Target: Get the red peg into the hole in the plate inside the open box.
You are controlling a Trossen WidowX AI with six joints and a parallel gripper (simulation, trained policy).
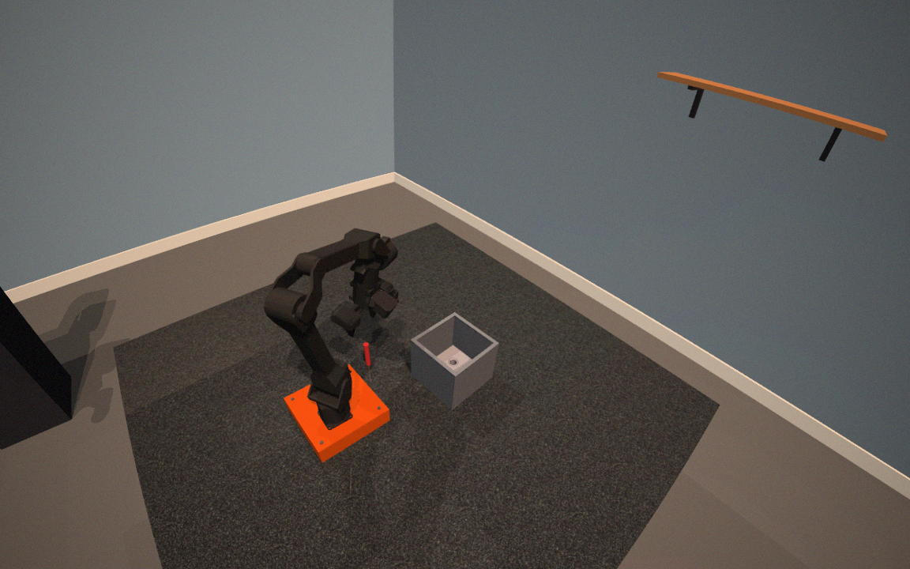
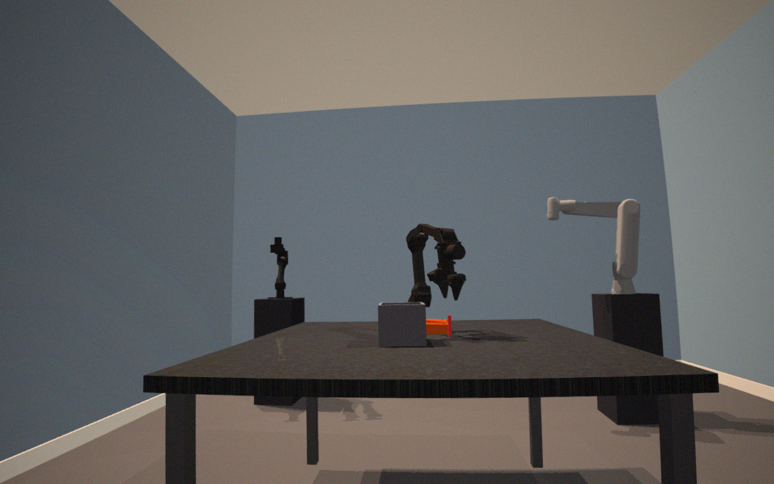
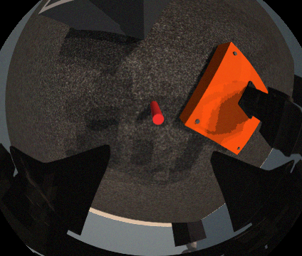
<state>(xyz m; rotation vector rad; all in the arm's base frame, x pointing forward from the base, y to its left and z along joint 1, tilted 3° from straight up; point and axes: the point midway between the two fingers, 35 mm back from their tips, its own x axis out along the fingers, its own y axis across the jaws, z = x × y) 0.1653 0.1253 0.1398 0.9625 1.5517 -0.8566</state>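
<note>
Now: the red peg 10 cm below my gripper tip and 1 cm to the right of it. The rest, counted from my gripper tip: pale plate 18 cm to the right, 17 cm ahead, 10 cm below.
</note>
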